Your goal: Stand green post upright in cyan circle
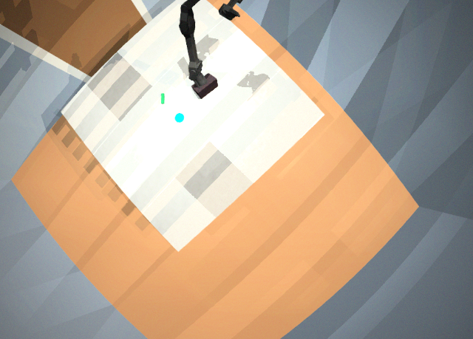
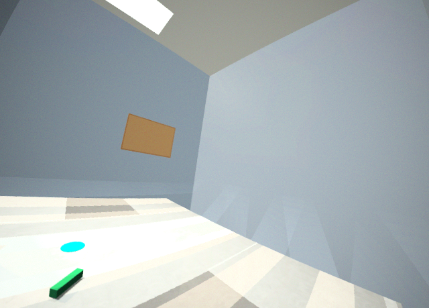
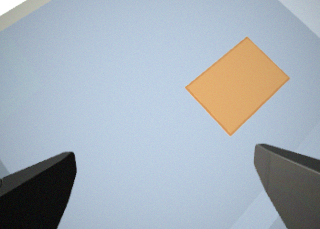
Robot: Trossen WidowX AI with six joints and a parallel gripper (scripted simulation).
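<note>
My gripper tip is 49 cm short of the green post, 18 cm to the left of it and 65 cm above it. Round my gripper tip: cyan circle (47 cm ahead, 2 cm to the right, 66 cm below).
</note>
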